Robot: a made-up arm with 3 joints.
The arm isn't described. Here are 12 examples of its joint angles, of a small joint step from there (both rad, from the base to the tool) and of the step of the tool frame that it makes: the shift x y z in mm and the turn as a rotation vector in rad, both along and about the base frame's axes.
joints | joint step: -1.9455 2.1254 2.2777 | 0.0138 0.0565 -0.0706
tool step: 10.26 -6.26 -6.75 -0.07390 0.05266 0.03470
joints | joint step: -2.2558 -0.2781 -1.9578 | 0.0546 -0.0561 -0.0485
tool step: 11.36 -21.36 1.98 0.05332 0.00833 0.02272
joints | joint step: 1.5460 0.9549 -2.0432 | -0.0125 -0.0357 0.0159
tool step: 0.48 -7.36 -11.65 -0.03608 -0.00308 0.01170
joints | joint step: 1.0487 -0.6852 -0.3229 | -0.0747 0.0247 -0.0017
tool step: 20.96 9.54 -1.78 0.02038 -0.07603 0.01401
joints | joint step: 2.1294 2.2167 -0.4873 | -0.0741 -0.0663 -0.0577
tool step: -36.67 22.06 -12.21 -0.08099 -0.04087 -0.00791
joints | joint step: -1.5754 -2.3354 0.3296 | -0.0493 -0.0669 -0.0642
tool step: 20.20 14.17 -19.70 0.06815 -0.00330 -0.04285
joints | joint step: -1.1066 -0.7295 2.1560 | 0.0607 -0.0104 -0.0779
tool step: 9.79 -2.81 -5.78 -0.01563 0.00288 -0.05089
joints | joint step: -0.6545 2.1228 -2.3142 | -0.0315 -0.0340 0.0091
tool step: 11.37 7.88 -5.87 0.01499 -0.03614 -0.03151
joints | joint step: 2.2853 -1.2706 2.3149 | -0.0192 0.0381 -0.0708
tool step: -14.63 2.60 2.96 0.07257 -0.04141 0.02653
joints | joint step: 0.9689 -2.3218 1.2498 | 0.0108 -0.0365 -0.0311
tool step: -5.29 4.38 10.43 -0.04275 0.03243 -0.00202
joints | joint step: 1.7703 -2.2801 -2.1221 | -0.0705 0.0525 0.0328
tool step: -32.35 -17.80 3.05 0.04764 -0.09118 -0.03370
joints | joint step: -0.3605 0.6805 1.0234 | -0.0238 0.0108 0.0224
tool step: -2.62 0.57 2.24 -0.01714 -0.00647 0.00490
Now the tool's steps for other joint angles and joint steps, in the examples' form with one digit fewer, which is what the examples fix.
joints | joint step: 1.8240 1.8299 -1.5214 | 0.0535 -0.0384 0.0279
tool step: 4.6 6.9 -26.0 -0.0294 0.0469 0.0367
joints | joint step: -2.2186 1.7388 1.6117 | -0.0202 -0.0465 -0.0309
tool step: -1.4 4.5 14.6 0.0181 -0.0157 0.0526
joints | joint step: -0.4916 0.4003 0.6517 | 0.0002 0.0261 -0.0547
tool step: 3.2 12.5 2.3 0.0071 -0.0499 0.0334
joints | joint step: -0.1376 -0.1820 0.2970 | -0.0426 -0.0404 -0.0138
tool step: 1.8 -17.4 12.0 0.0037 -0.0561 -0.0403
